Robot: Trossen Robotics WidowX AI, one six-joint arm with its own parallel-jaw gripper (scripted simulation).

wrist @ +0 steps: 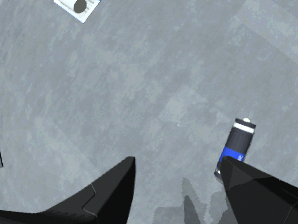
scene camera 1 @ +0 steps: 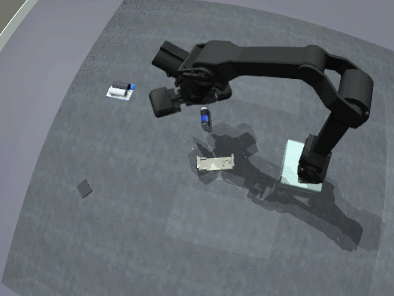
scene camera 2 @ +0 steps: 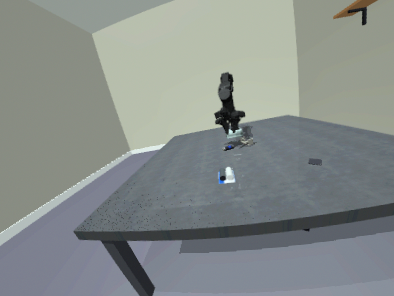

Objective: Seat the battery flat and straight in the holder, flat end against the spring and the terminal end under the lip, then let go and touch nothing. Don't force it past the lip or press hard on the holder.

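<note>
I can see my gripper (scene camera 1: 184, 105) (wrist: 178, 164), which appears in both of those views. There is a battery (wrist: 239, 139) as well.
</note>
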